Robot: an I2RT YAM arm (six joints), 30 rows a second.
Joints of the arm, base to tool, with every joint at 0 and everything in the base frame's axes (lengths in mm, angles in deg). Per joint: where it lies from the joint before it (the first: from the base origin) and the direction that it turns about. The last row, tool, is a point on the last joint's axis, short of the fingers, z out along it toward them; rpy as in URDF.
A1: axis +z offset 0 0 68
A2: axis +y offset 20 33.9 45.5
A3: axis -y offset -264 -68.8 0
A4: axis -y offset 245 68.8 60
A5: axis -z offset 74 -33.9 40.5
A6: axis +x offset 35.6 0 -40.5
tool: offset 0 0 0 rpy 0 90 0
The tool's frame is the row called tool.
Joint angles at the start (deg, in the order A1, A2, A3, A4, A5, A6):
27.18 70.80 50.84 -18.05 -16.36 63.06
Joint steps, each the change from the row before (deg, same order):
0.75 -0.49 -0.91 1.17 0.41 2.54
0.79 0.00 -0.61 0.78 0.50 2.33
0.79 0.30 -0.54 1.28 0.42 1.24
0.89 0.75 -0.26 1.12 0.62 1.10
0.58 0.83 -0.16 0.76 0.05 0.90
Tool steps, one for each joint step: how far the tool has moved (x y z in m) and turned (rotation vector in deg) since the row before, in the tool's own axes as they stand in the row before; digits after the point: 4 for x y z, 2 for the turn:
0.0038 -0.0005 0.0006 -0.61 -0.09 1.89
0.0035 -0.0007 0.0022 -0.08 0.11 1.82
0.0030 -0.0002 0.0034 -0.36 0.09 0.67
0.0028 0.0001 0.0049 -0.01 0.10 0.56
0.0020 -0.0006 0.0047 0.15 0.49 0.62

